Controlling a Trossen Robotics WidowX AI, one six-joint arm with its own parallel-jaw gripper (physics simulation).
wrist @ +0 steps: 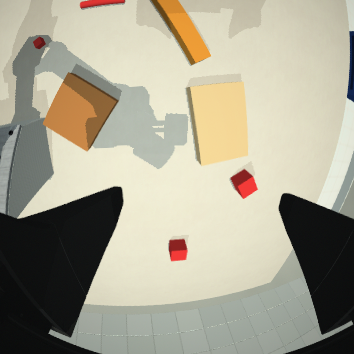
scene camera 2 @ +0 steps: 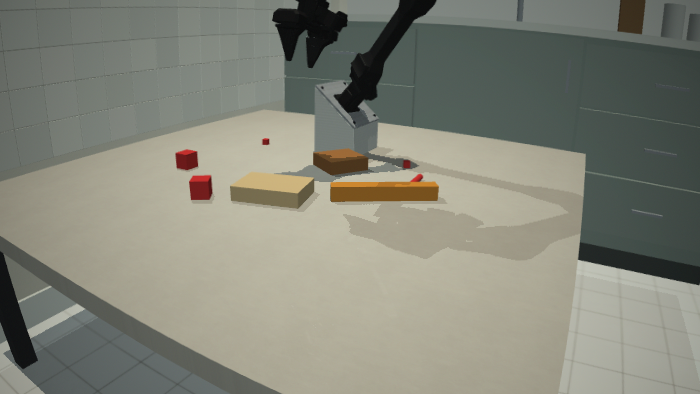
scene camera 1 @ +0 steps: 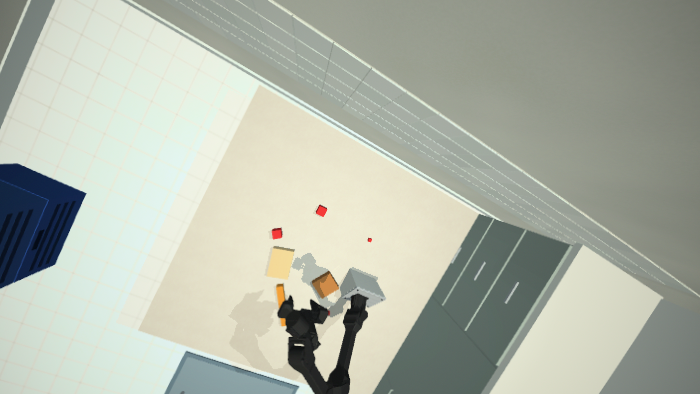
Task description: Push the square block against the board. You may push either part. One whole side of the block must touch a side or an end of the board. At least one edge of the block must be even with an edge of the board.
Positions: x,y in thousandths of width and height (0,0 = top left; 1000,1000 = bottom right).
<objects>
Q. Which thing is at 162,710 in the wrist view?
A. My gripper.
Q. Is my gripper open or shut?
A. Open.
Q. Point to an orange board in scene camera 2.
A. At 485,486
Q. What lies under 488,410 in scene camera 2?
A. A brown block.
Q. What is my gripper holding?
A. Nothing.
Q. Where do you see a brown block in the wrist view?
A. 225,309
</objects>
